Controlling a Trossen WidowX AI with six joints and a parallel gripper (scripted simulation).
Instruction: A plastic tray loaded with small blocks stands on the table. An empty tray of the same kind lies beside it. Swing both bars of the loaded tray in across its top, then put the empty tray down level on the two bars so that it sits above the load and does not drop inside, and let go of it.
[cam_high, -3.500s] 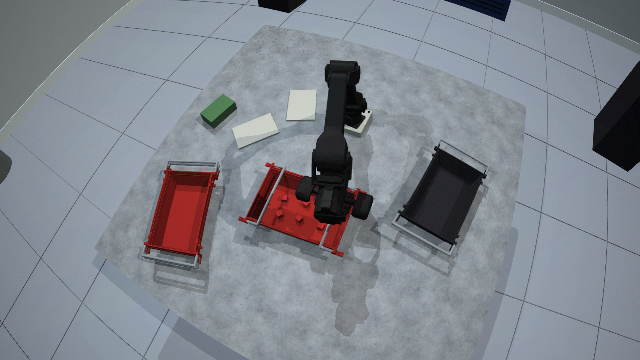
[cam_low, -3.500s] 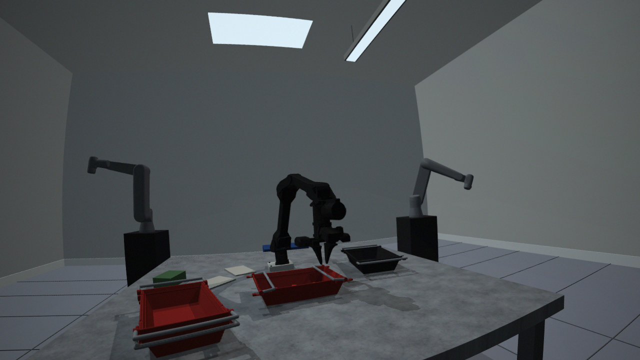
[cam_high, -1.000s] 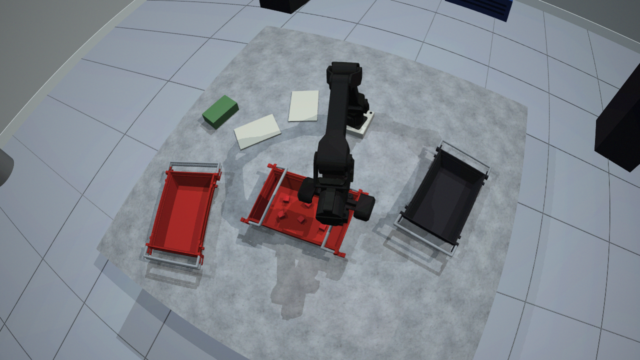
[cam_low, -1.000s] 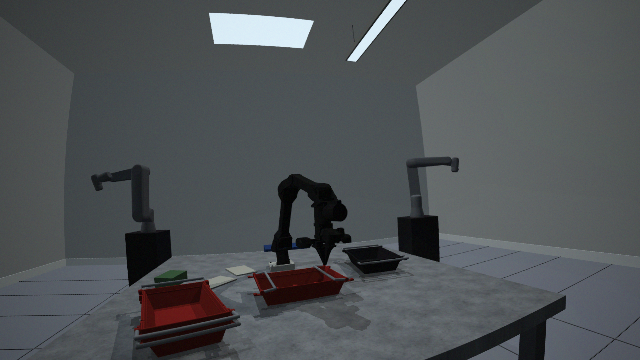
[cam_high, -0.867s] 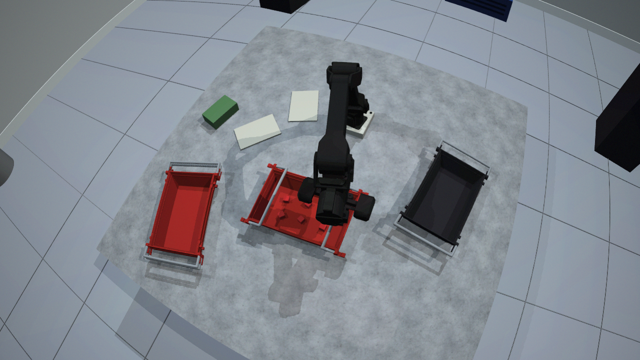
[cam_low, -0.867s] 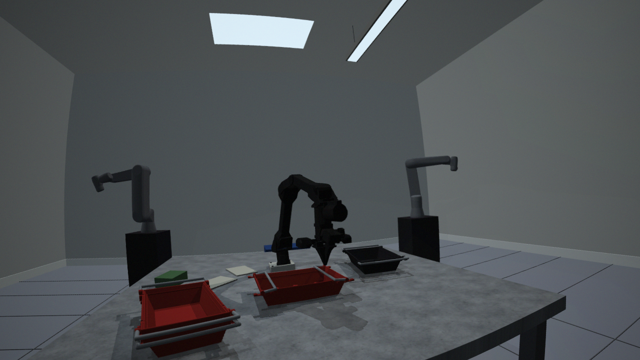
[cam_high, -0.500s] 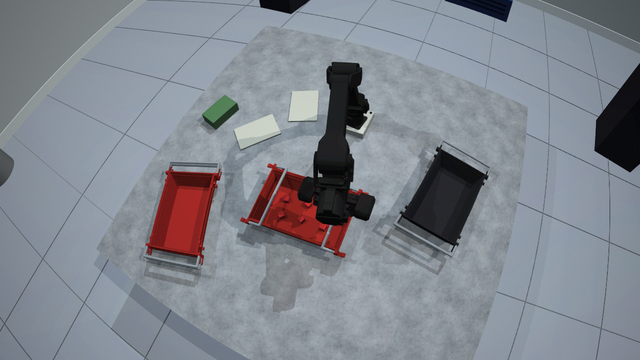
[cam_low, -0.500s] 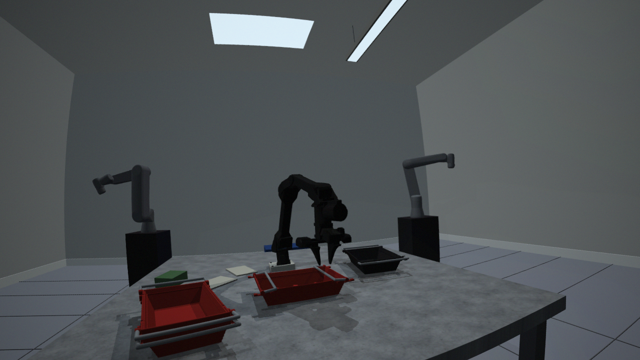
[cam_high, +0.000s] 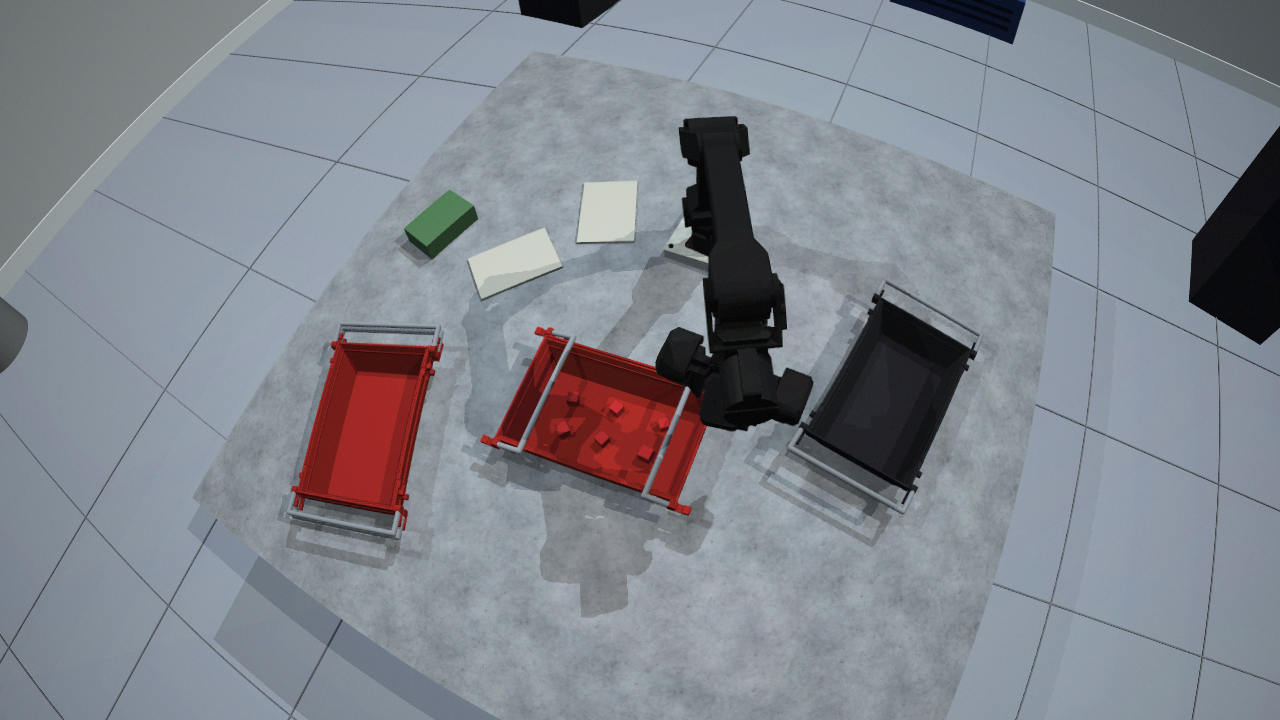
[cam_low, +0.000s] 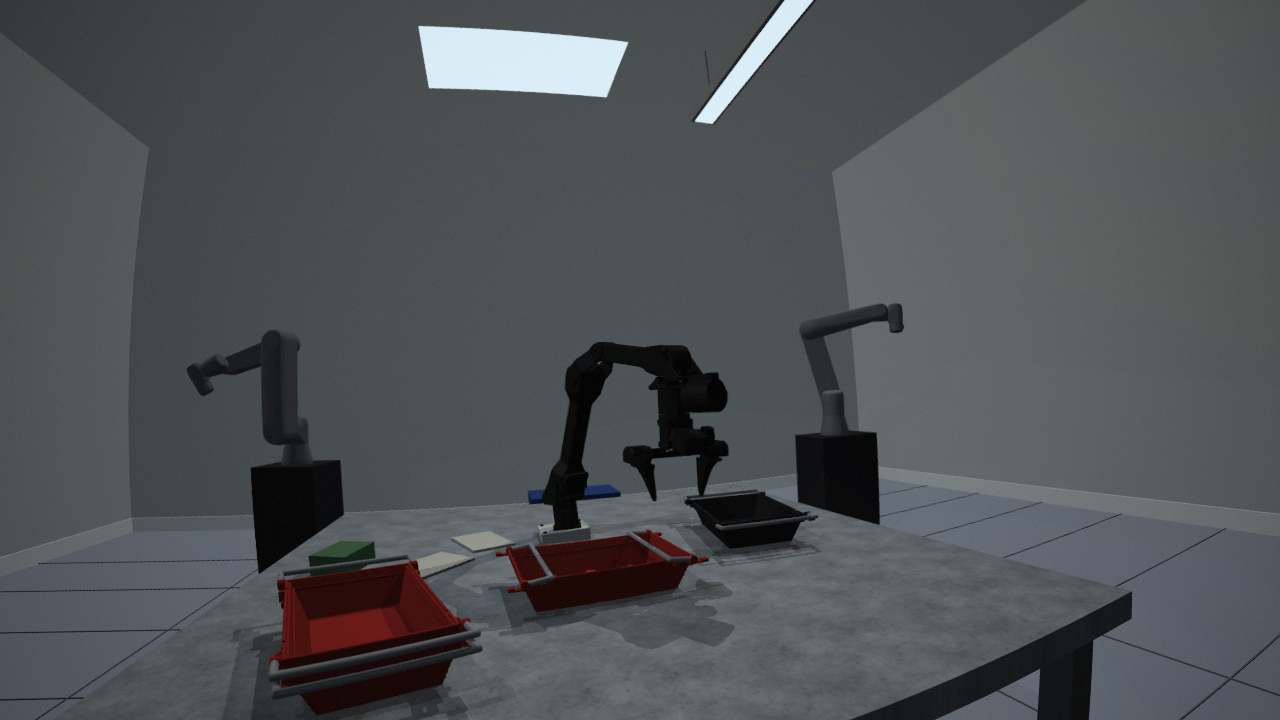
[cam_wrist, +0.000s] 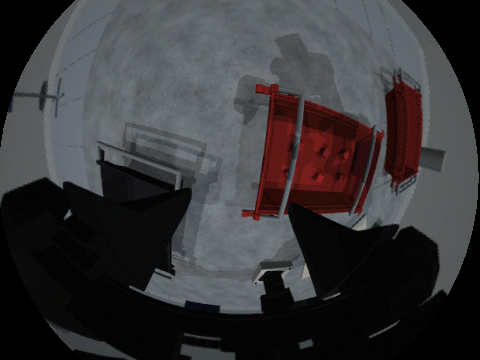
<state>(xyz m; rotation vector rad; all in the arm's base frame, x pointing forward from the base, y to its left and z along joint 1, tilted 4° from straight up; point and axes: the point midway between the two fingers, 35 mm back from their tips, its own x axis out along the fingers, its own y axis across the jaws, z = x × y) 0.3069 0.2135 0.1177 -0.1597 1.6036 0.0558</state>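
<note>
The black tray lies 19 cm behind my gripper tip, 19 cm to the left of it and 9 cm below it. Round my gripper tip: green block 10 cm behind, 67 cm to the right, 11 cm below.
</note>
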